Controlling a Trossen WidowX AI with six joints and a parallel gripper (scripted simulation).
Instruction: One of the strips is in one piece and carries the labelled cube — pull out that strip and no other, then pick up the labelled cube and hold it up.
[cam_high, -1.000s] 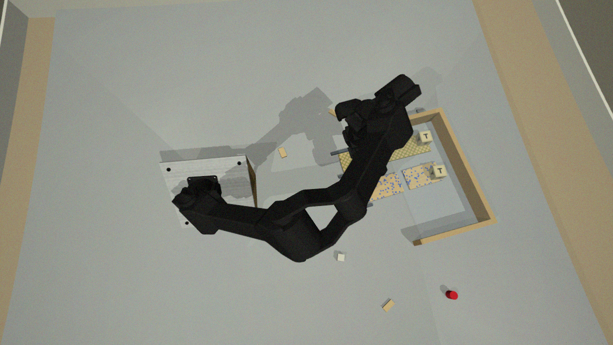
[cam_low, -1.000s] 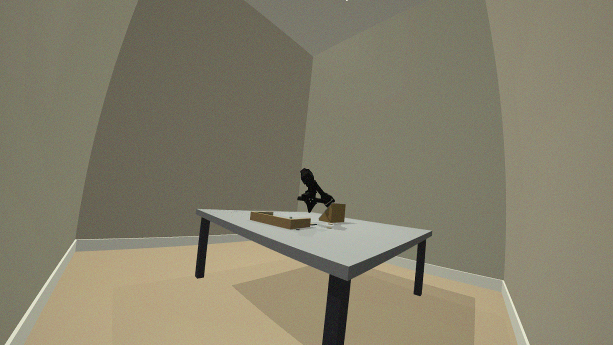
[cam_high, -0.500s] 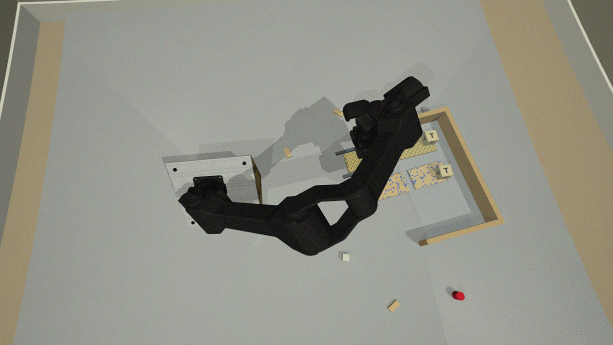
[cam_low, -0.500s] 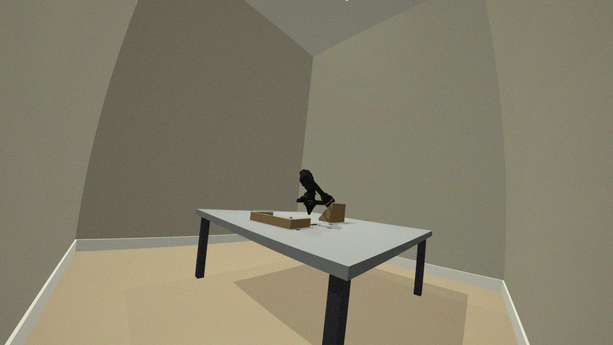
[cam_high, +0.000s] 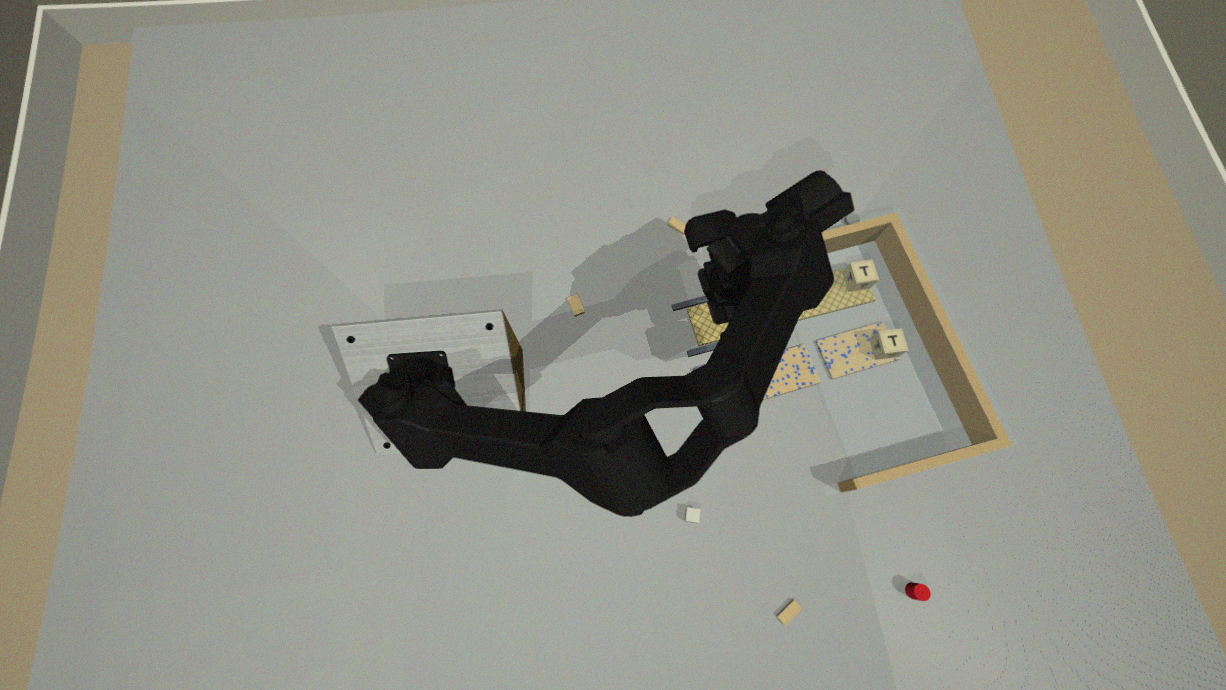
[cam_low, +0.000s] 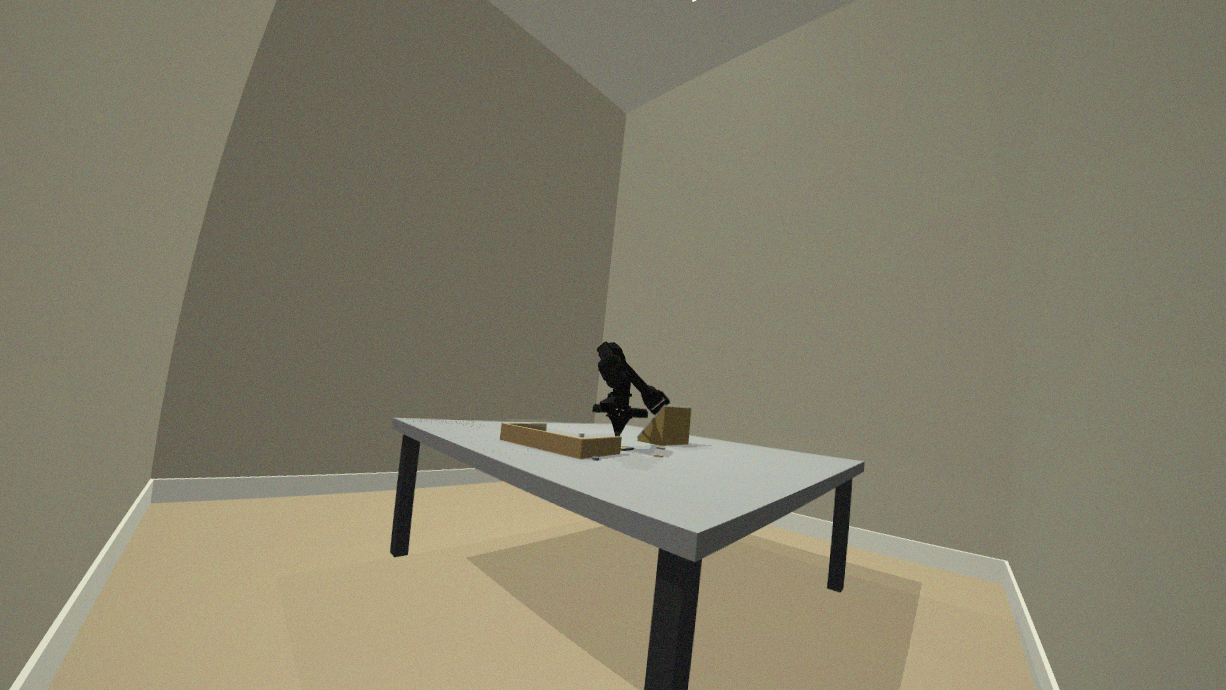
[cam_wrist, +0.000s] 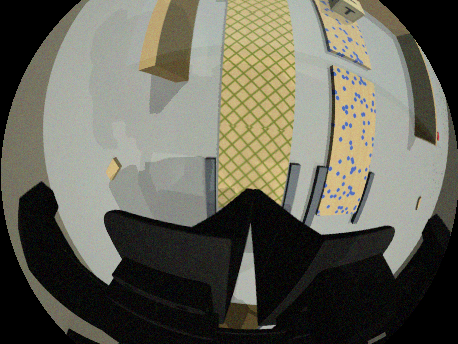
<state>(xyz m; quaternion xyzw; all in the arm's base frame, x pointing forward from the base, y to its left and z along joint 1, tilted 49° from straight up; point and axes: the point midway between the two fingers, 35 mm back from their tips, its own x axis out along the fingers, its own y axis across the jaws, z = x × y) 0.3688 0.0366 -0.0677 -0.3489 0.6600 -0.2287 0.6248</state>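
Right now my gripper tip is 9 cm short of the cross-hatched strip, 4 cm above it and 2 cm to the right of it. Round my gripper tip: red cylinder 35 cm to the right, 19 cm ahead, 3 cm below.
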